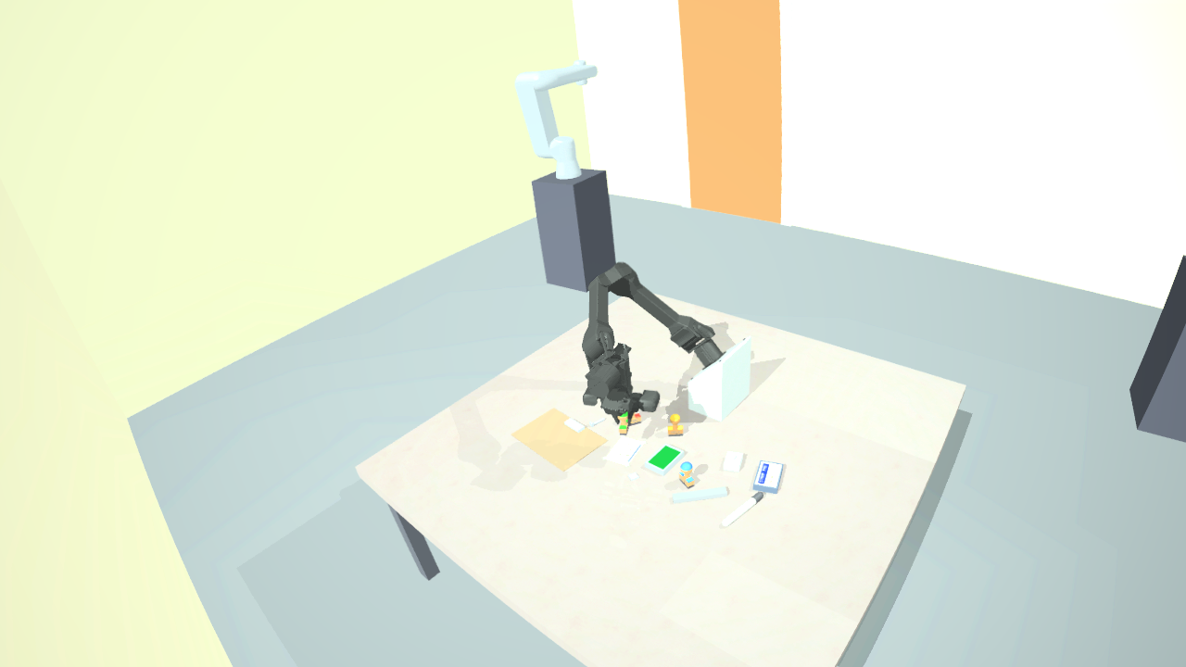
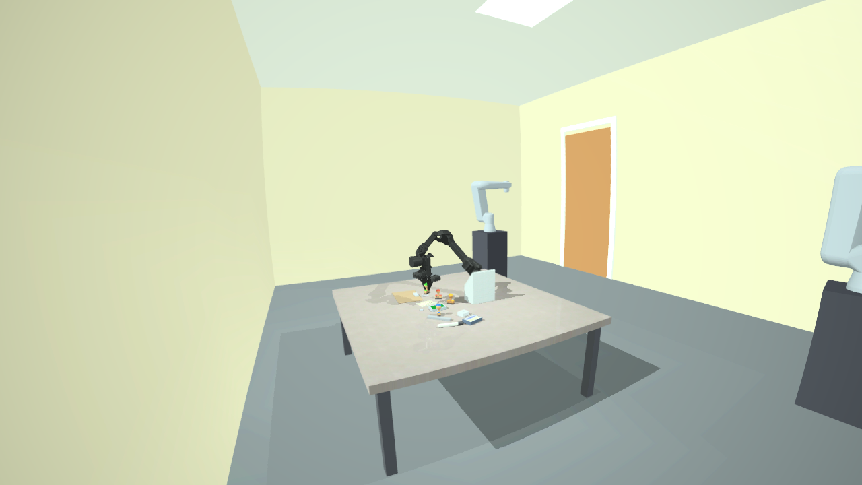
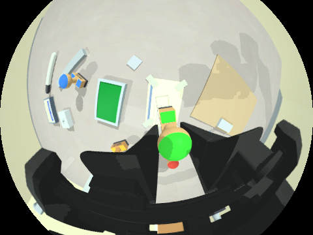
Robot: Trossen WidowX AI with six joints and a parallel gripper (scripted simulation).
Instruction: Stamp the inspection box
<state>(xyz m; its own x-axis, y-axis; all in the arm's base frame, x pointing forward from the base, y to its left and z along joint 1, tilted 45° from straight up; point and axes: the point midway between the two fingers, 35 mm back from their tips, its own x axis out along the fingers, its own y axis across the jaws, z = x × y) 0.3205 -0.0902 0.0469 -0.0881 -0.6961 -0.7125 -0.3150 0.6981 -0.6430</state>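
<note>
My gripper tip is 1 cm short of the pale card and 9 cm above it. From my gripper tip the other things lie so: green-knobbed stamp: right at my gripper tip; then red-knobbed stamp: 10 cm behind, 5 cm to the right, 7 cm below; then green ink pad: 1 cm behind, 11 cm to the left, 8 cm below.
</note>
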